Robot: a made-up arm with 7 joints.
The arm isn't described. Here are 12 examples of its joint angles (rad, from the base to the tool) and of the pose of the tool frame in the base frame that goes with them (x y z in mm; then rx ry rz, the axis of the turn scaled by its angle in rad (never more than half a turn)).
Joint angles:
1: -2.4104 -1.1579 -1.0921 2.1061 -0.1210 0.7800 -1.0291
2: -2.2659 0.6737 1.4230 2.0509 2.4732 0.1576 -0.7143
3: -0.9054 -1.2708 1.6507 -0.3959 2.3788 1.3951 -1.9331
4: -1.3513 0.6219 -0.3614 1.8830 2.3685 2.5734 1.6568
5: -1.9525 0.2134 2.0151 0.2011 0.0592 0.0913 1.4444
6: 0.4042 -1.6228 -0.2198 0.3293 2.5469 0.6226 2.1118
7: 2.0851 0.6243 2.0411 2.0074 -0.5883 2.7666 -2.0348
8: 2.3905 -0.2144 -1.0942 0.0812 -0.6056 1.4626 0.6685
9: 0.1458 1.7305 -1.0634 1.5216 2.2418 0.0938 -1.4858
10: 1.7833 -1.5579 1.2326 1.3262 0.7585 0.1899 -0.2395
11: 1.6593 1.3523 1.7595 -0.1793 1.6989 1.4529 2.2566
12: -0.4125 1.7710 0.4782 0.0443 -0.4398 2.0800 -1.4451
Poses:
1: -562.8 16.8 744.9 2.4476 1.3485 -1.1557
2: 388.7 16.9 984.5 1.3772 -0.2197 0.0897
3: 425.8 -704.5 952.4 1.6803 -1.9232 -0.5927
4: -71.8 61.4 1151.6 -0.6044 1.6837 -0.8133
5: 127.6 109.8 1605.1 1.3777 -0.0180 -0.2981
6: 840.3 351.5 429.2 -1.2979 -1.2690 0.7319
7: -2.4 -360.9 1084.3 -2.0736 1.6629 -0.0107
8: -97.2 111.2 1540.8 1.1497 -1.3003 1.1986
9: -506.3 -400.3 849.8 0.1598 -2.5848 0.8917
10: -394.0 564.9 509.7 0.6306 -2.1779 -0.9780
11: 105.8 -804.0 922.0 2.1964 -1.7860 -0.5850
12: -764.0 207.8 504.1 0.1056 1.7539 1.1632
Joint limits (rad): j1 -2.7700..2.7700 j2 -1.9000..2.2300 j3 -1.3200..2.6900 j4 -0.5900..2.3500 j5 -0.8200..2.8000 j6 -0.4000..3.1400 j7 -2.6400..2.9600
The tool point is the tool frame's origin. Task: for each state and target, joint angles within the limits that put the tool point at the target. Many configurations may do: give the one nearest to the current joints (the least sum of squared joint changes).
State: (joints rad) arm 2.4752 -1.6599 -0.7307 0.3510 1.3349 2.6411 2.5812
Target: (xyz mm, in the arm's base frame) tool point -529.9 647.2 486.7
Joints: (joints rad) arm 2.5046 -1.7601 -0.7002 0.0484 1.3195 1.8078 2.6179
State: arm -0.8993 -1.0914 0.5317 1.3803 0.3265 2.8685 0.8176
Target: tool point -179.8 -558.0 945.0
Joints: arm -1.7462 -0.7883 0.2305 1.3399 0.2946 2.8527 0.8464
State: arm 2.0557 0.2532 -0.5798 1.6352 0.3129 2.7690 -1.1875
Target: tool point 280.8 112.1 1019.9
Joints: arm 2.5340 0.6451 -0.9428 2.3500 0.5980 2.9353 -1.3369
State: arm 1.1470 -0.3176 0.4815 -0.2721 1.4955 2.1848 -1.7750
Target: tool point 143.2 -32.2 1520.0
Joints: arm 1.0397 -0.0127 0.5455 -0.3787 1.3070 1.6652 -1.8042
